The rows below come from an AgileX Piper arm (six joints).
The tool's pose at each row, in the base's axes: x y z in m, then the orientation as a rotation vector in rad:
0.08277, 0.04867, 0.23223, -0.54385, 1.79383, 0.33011
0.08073, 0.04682, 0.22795, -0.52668, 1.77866, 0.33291
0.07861, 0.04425, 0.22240, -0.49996, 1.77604, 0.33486
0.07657, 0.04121, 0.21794, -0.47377, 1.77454, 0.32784
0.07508, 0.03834, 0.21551, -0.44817, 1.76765, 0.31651
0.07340, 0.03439, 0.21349, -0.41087, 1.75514, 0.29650
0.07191, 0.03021, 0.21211, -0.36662, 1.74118, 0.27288
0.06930, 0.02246, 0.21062, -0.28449, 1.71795, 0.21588
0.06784, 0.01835, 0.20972, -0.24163, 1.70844, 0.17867
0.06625, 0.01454, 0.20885, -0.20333, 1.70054, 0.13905
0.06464, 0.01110, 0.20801, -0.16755, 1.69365, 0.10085
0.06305, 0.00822, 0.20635, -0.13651, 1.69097, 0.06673
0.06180, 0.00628, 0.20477, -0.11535, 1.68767, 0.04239
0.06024, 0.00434, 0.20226, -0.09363, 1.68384, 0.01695
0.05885, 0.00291, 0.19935, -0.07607, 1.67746, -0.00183
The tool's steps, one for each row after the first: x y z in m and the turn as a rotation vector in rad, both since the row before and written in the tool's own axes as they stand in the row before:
0.00490, -0.00028, -0.00136, 0.00755, -0.01903, 0.00805
0.00623, -0.00085, -0.00152, 0.01321, -0.00939, 0.01719
0.00521, -0.00146, -0.00201, 0.01902, -0.00712, 0.01253
0.00307, -0.00174, -0.00198, 0.02163, -0.01154, 0.00858
0.00282, -0.00269, -0.00271, 0.03398, -0.01857, 0.01017
0.00210, -0.00311, -0.00274, 0.04042, -0.02070, 0.01254
0.00265, -0.00609, -0.00499, 0.08443, -0.03327, 0.01711
0.00138, -0.00344, -0.00246, 0.04936, -0.01341, 0.00534
0.00130, -0.00324, -0.00236, 0.04851, -0.01038, 0.00130
0.00123, -0.00299, -0.00216, 0.04623, -0.00849, 0.00065
0.00199, -0.00252, -0.00181, 0.04081, -0.00351, 0.00032
0.00182, -0.00170, -0.00127, 0.02858, -0.00352, -0.00050
0.00277, -0.00167, -0.00143, 0.02967, -0.00377, -0.00080
0.00312, -0.00120, -0.00114, 0.02289, -0.00620, 0.00027

